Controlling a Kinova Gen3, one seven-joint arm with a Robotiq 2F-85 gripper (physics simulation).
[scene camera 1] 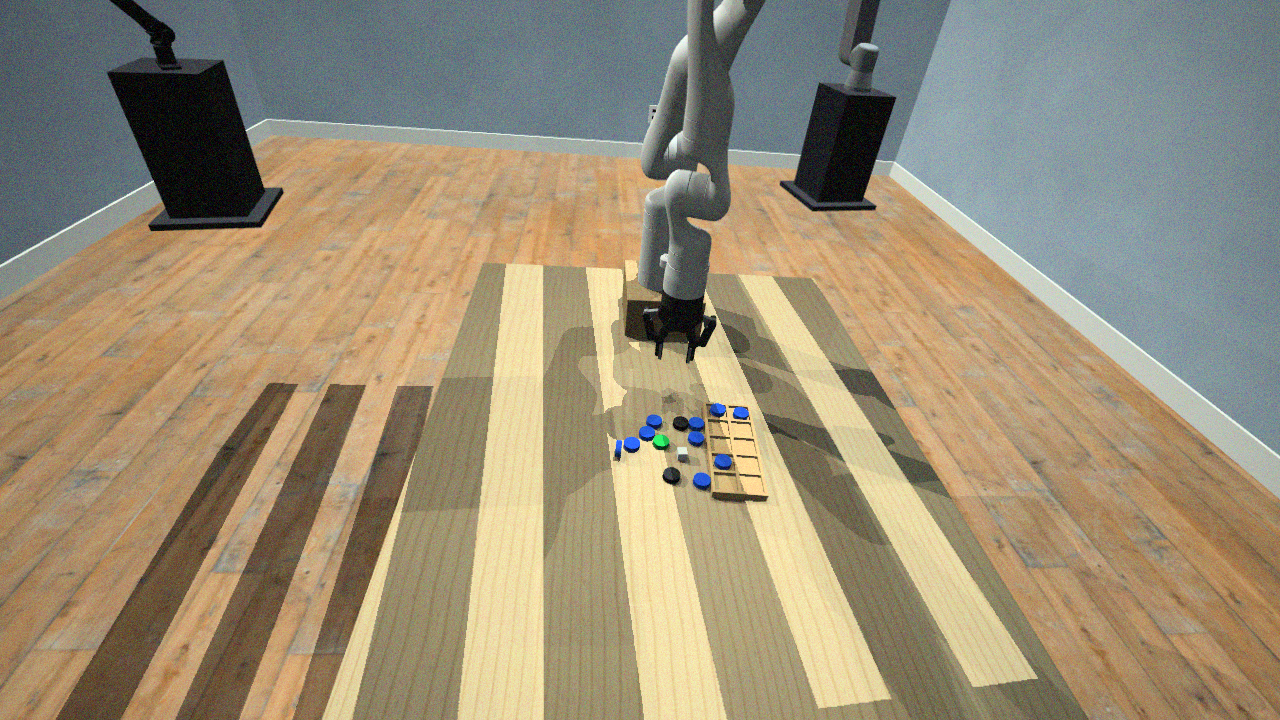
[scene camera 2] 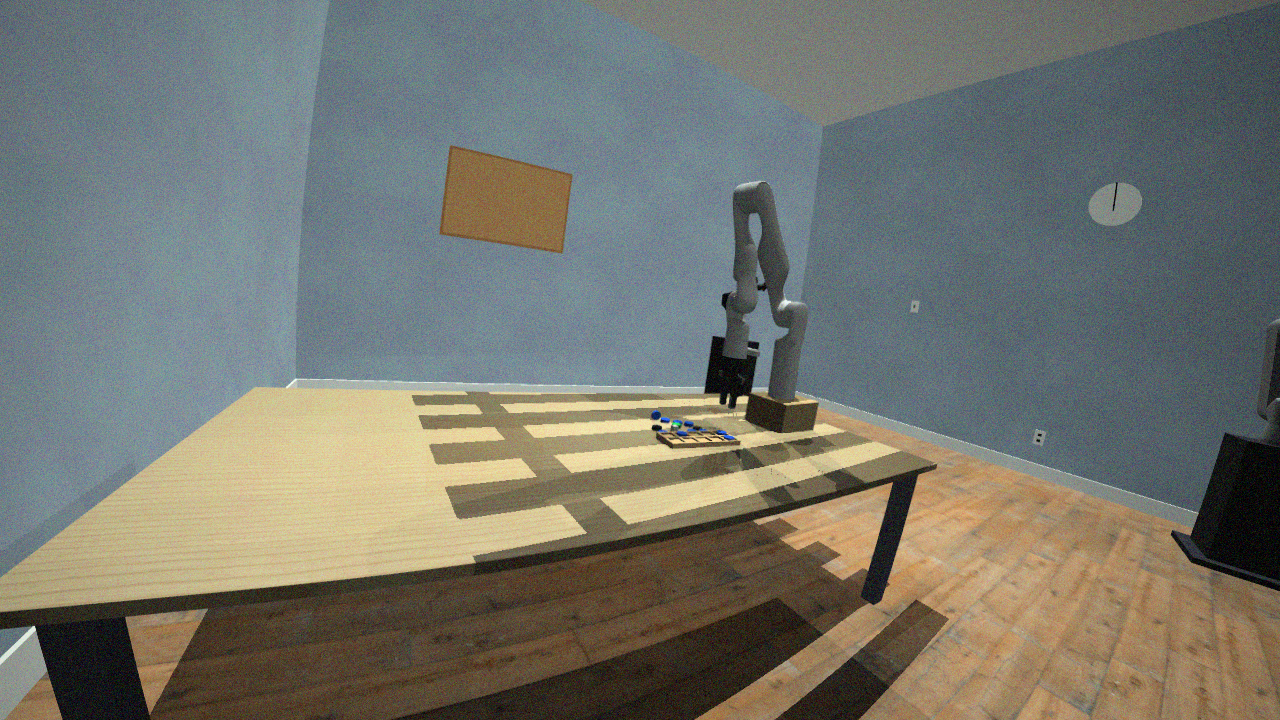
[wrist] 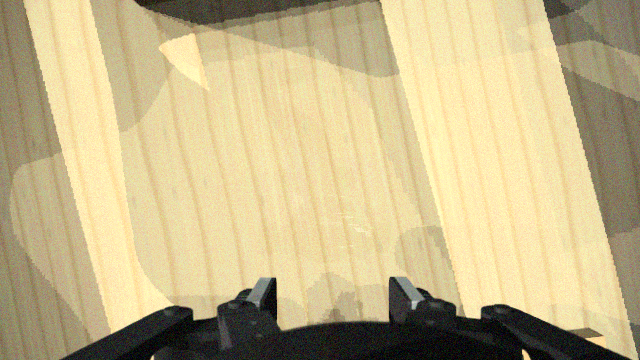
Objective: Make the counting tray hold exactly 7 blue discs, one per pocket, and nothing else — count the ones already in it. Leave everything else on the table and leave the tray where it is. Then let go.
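The wooden counting tray (scene camera 1: pixel 741 497) (scene camera 2: pixel 699 444) lies on the table, with two columns of pockets. Three blue discs are in it: one blue disc (scene camera 1: pixel 717 409) and another blue disc (scene camera 1: pixel 741 412) in the far row, and a third blue disc (scene camera 1: pixel 722 461) in the left column nearer the camera. Left of the tray lie several loose blue discs, among them one blue disc (scene camera 1: pixel 695 437) close to its side, another blue disc (scene camera 1: pixel 701 480) near its front corner and a blue disc (scene camera 1: pixel 617 449) standing on edge. My gripper (scene camera 1: pixel 674 358) (scene camera 2: pixel 728 404) (wrist: pixel 332 300) is partly open and empty, above the table beyond the tray.
Among the loose blue discs lie a green disc (scene camera 1: pixel 660 441), a black disc (scene camera 1: pixel 680 422), a second black disc (scene camera 1: pixel 671 474) and a small pale cube (scene camera 1: pixel 682 454). The arm's wooden base block (scene camera 1: pixel 637 313) (scene camera 2: pixel 780 414) stands behind the gripper.
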